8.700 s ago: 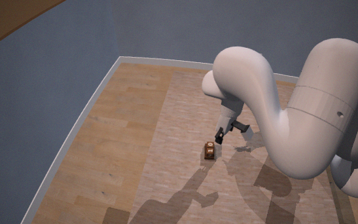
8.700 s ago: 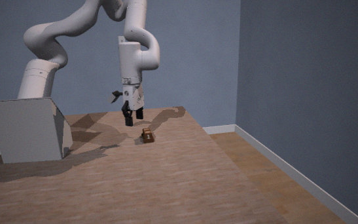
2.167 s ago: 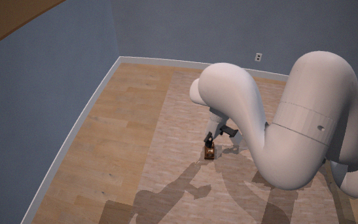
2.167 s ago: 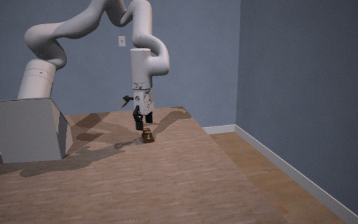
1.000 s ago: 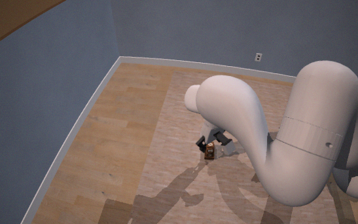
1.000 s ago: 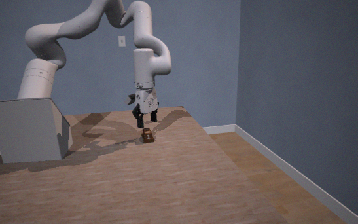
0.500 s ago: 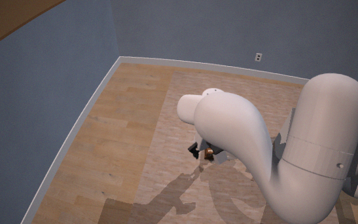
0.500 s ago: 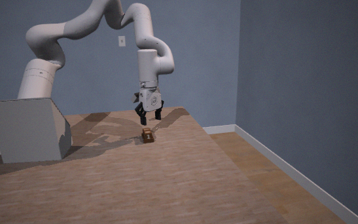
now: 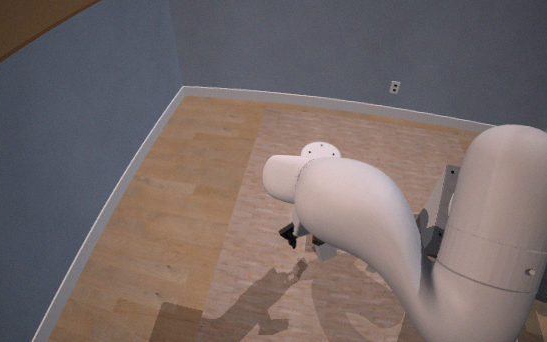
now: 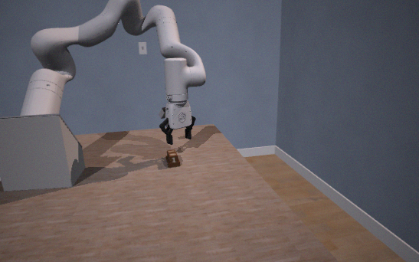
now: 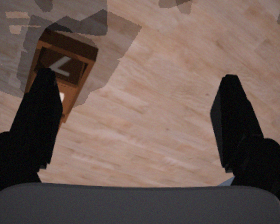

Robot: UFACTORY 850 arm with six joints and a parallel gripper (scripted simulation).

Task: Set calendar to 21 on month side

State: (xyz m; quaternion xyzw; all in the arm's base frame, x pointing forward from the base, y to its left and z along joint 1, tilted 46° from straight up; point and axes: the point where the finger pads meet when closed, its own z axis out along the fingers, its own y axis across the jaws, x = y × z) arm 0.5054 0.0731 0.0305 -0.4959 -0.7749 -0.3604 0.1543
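Right now my hand is 80 mm to the left of the brown wooden date cube, 50 mm above it and 40 mm past it. Round my hand: brown tray (70 mm to the right, 60 mm below, 40 mm behind).
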